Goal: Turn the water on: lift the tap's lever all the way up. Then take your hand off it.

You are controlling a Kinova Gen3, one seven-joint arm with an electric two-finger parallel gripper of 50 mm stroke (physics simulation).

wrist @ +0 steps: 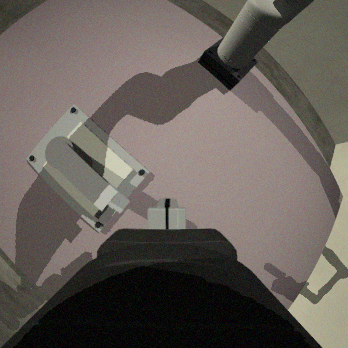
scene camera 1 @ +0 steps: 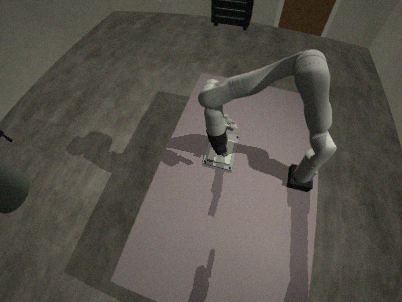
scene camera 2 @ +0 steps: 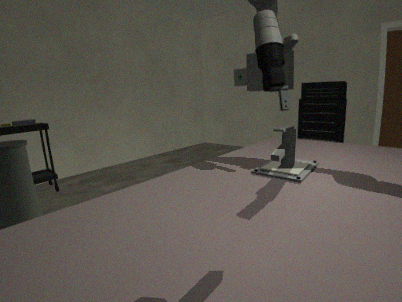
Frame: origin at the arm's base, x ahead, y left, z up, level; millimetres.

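Seen in the pictures: gripper, between the fingertips: (wrist: 167, 208) (scene camera 1: 225, 155) (scene camera 2: 285, 110); arm's base, origin of its link: (wrist: 232, 55) (scene camera 1: 301, 175).
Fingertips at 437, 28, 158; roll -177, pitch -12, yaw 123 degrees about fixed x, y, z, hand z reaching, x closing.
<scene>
Pixels of each thing's top centre, then the offset from my fingertips to it, as dx, dy, dz. "pt": a spot on its surface instead. Level surfaces: height alone.
- tap, a spot on its surface: (wrist: 80, 167) pt +18, -112, -61
- pale square base plate, a spot on its surface: (scene camera 2: 304, 171) pt -46, -119, -209
- thin flat piece, a spot on its surface: (scene camera 2: 279, 130) pt +29, -55, -66
- small pale block, a spot on its surface: (scene camera 2: 278, 154) pt +25, -38, -139
- pink mat, height of its surface: dz -217
The tap (scene camera 2: 288, 147) (wrist: 80, 167) is a grey upright column on a pale square base plate (scene camera 1: 227, 167) (scene camera 2: 304, 171) (wrist: 47, 145). In scene camera 2 a thin flat piece (scene camera 2: 279, 130) sticks out roughly level from the column's top, and a small pale block (scene camera 2: 278, 154) sits lower on the same side. How far the lever is raised is hard to tell. My gripper (scene camera 2: 284, 104) (wrist: 167, 208) is shut and empty. It hangs above the tap in scene camera 2, with a gap between them. In scene camera 1 the arm partly hides the tap.
The arm's black base (scene camera 1: 300, 178) (wrist: 227, 67) stands on the pink mat (scene camera 1: 165, 245) (scene camera 2: 150, 240) to the right of the tap. A dark drawer cabinet (scene camera 1: 232, 11) (scene camera 2: 322, 112), a grey bin (scene camera 1: 10, 192) (scene camera 2: 17, 182) and a black cart (scene camera 2: 48, 152) stand beyond it.
</scene>
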